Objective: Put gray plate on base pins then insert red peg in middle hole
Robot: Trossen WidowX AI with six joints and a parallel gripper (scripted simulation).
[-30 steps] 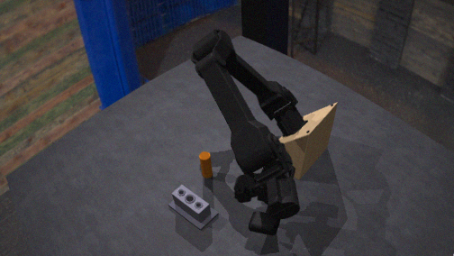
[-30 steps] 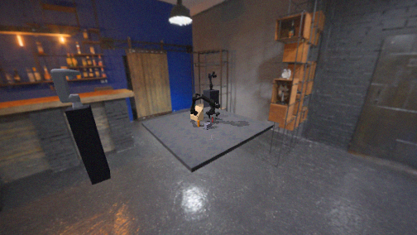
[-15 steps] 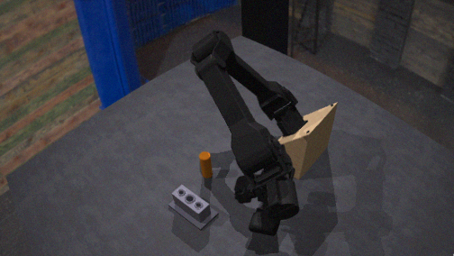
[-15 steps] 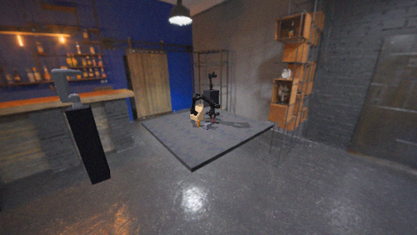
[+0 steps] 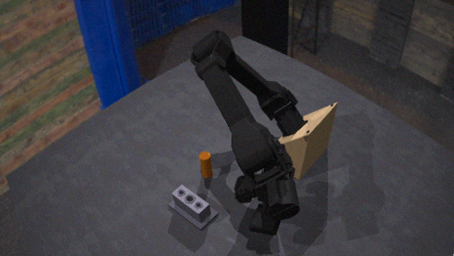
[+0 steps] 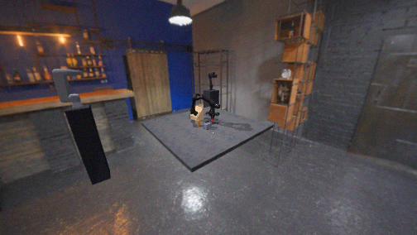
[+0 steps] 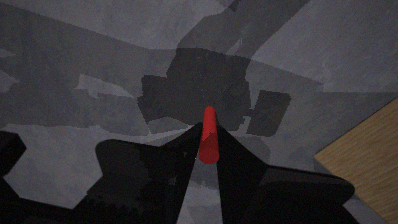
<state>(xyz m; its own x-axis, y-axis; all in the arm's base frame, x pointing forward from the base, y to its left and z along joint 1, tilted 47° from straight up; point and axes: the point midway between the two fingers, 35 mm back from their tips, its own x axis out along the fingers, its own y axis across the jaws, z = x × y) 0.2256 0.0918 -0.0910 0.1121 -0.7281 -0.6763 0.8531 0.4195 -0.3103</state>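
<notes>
Right now the plate is 12 cm ahead of my gripper tip and 17 cm to the right of it. From my gripper tip the other things lie so: orange cylinder (1 cm ahead, 24 cm to the right); then red peg (right at my gripper tip).
</notes>
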